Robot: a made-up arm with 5 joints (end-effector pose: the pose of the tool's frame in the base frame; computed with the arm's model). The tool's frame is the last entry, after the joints. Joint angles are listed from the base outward.
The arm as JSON. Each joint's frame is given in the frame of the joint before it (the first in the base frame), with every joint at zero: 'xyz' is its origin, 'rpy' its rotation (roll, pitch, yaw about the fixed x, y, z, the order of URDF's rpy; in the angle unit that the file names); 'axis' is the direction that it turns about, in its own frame. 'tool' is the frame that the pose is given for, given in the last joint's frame.
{
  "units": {
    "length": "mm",
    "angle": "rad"
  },
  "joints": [
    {
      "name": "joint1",
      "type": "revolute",
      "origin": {
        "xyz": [
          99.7,
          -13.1,
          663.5
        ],
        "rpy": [
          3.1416,
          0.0,
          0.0
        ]
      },
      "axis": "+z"
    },
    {
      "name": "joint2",
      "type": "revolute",
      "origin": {
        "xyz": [
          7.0,
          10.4,
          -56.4
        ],
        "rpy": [
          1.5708,
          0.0,
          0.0
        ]
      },
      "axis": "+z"
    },
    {
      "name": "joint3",
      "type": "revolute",
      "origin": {
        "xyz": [
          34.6,
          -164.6,
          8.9
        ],
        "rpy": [
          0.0,
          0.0,
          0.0
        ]
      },
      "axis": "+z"
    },
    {
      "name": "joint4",
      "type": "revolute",
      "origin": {
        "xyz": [
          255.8,
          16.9,
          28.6
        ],
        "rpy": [
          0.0,
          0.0,
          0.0
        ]
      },
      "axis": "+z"
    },
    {
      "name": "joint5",
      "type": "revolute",
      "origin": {
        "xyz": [
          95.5,
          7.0,
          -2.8
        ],
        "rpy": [
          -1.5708,
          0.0,
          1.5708
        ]
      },
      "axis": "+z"
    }
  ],
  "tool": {
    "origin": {
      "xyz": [
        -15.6,
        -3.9,
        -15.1
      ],
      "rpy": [
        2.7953,
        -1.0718,
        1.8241
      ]
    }
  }
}
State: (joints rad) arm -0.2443 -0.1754 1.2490 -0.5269 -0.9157
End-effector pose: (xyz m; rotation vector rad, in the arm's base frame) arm 0.3067 0.0532 0.6024 1.0051 -2.8257 0.6936
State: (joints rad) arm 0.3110 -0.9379 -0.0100 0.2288 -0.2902
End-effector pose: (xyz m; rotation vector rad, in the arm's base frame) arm 0.2354 -0.0320 1.1227 0.2952 1.8136 -1.6670
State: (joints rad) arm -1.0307 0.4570 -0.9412 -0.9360 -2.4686
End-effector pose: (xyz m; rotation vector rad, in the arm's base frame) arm 0.2842 0.3171 1.0633 -1.1744 0.7129 1.6976
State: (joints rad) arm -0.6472 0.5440 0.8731 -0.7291 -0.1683
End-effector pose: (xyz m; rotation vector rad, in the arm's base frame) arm 0.2721 0.1492 0.5242 -1.9103 1.8623 -1.5525
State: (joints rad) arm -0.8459 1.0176 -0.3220 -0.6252 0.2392
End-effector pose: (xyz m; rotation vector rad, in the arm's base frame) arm 0.3820 0.3535 0.5995 -1.2767 1.2254 -1.6359
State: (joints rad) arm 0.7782 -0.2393 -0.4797 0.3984 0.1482
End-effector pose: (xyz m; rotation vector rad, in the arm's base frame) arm 0.3402 -0.2074 1.0861 -0.4186 -1.8922 2.2426
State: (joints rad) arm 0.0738 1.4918 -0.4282 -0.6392 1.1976
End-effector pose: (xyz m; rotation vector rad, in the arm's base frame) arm 0.4837 -0.0011 0.4165 1.2671 -0.6743 2.5524
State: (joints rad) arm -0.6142 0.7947 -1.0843 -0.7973 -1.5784
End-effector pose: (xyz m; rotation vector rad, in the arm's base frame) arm 0.4649 0.2550 0.9638 -0.6682 1.4591 0.4886
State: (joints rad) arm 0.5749 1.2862 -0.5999 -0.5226 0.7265
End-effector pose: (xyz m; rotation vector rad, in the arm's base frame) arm 0.5157 -0.2378 0.5418 0.4851 -1.3928 2.1997
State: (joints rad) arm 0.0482 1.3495 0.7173 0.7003 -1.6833
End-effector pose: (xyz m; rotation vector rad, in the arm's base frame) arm 0.0340 -0.0016 0.4694 -0.1998 -0.8539 -0.2043
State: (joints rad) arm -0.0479 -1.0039 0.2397 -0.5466 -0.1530
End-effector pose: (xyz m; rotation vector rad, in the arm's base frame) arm 0.2012 0.0176 1.1115 0.4316 1.2371 -1.3673
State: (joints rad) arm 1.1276 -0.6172 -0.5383 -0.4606 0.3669
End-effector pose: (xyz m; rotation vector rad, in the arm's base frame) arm 0.1503 -0.0416 1.2116 1.6150 0.2646 -2.6246
